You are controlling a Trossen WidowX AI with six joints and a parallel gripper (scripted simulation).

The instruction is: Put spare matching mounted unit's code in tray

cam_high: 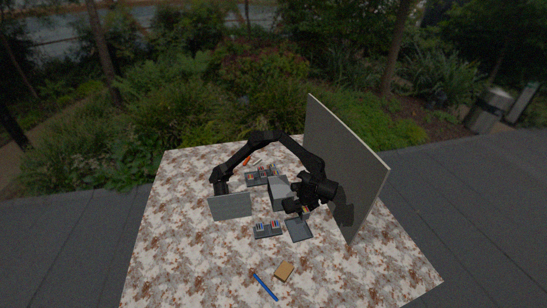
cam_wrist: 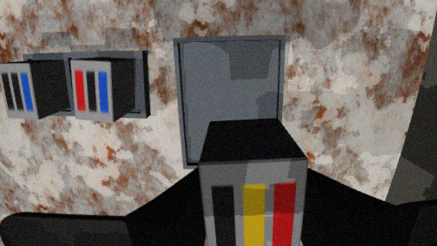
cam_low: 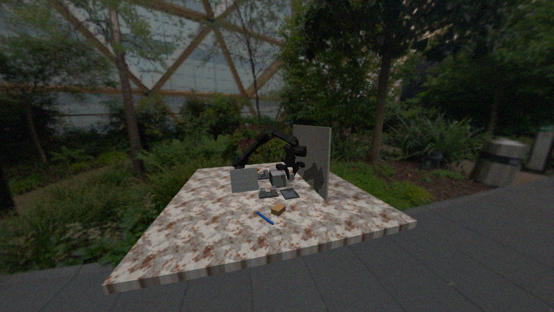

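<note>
Right now my gripper tip is 10 mm past the flat grey tray and 110 mm above it. Also, from my gripper tip: spare block 20 mm above; then holder 150 mm behind, 30 mm to the left, 110 mm below; then grey mounted unit 40 mm behind, 220 mm to the left, 70 mm below.
</note>
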